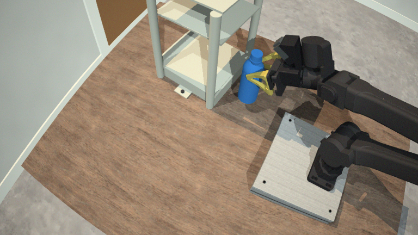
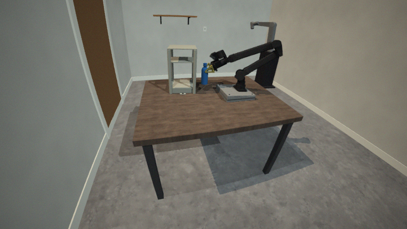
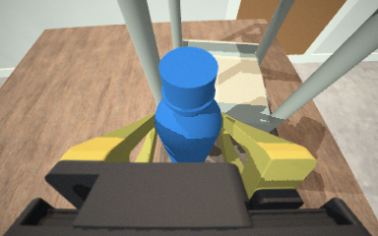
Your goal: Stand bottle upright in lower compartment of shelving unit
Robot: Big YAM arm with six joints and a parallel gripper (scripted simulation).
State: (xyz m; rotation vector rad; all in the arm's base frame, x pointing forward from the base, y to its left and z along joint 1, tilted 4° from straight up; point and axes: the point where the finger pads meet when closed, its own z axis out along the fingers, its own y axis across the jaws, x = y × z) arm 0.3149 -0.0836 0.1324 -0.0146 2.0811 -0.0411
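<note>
The blue bottle lies right at my hand.
</note>
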